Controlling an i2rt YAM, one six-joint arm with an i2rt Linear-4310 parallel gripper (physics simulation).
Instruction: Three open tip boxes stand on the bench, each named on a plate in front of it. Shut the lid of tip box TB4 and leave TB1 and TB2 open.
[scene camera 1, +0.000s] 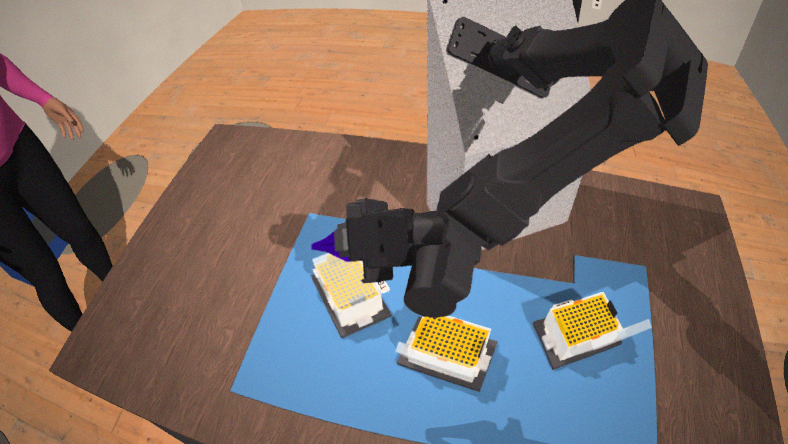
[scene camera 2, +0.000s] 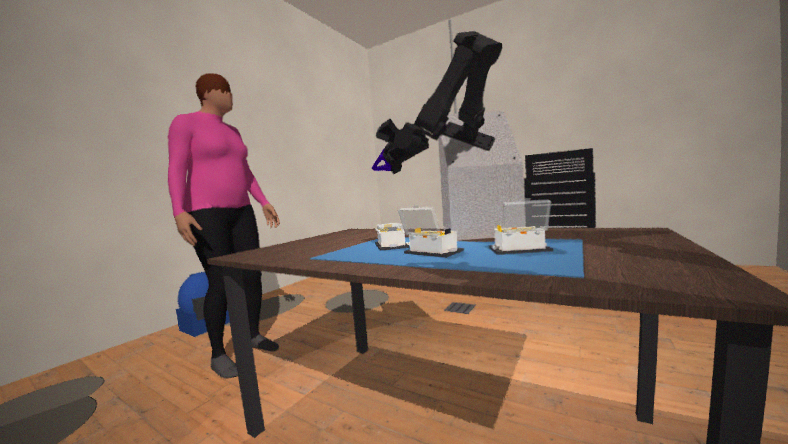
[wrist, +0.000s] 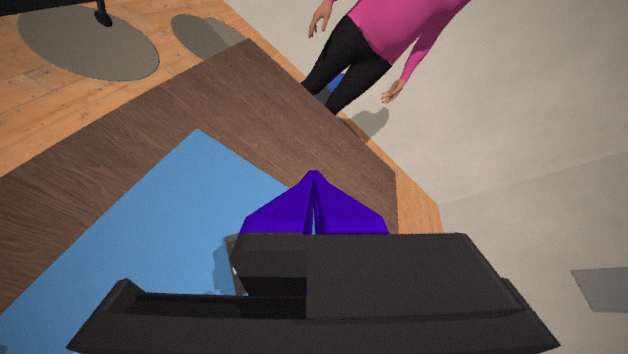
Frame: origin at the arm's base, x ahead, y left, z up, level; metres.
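Seen in the pictures: gripper, fingertip midpoint: (scene camera 1: 313, 246) (scene camera 2: 372, 169) (wrist: 313, 177); arm's base, link origin: (scene camera 1: 503, 58) (scene camera 2: 468, 136).
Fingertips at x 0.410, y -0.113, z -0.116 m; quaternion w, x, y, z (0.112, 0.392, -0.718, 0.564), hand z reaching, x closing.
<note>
Offsets run from my fingertips to a thing's top centre. "pt": to the spot under its first point. Level surfaces: height alone.
Tip box TB4 @[dz -0.201, dx -0.101, dy -0.030 m] (scene camera 1: 358, 315) (scene camera 2: 390, 237) stands at the left of the group. Its clear lid @[pt dz -0.201, dx -0.076, dy -0.029 m] (scene camera 1: 344, 281) lies down over the yellow rack, which looks paler through it. Its name plate @[pt dz -0.276, dx -0.143, dy +0.006 m] (scene camera 1: 382, 285) is partly hidden by the arm. The middle box (scene camera 1: 441, 358) (scene camera 2: 432, 242) and the right box @[pt dz -0.199, dx -0.129, dy +0.389 m] (scene camera 1: 573, 348) (scene camera 2: 520, 240) have their lids standing up; I cannot read which is TB1 or TB2. My gripper (scene camera 1: 313, 245) (scene camera 2: 374, 168) (wrist: 313, 177) is shut and empty, its purple fingertips together, high above the bench and apart from TB4.
A blue mat @[dz -0.278 m] (scene camera 1: 297, 364) (scene camera 2: 562, 264) (wrist: 165, 200) lies under the boxes on the brown bench @[dz -0.281 m] (scene camera 1: 165, 220) (scene camera 2: 650, 264) (wrist: 125, 135). A grey pedestal (scene camera 1: 443, 148) (scene camera 2: 479, 193) stands behind. A person in pink (scene camera 2: 209, 159) (wrist: 400, 25) stands beyond the bench's left side.
</note>
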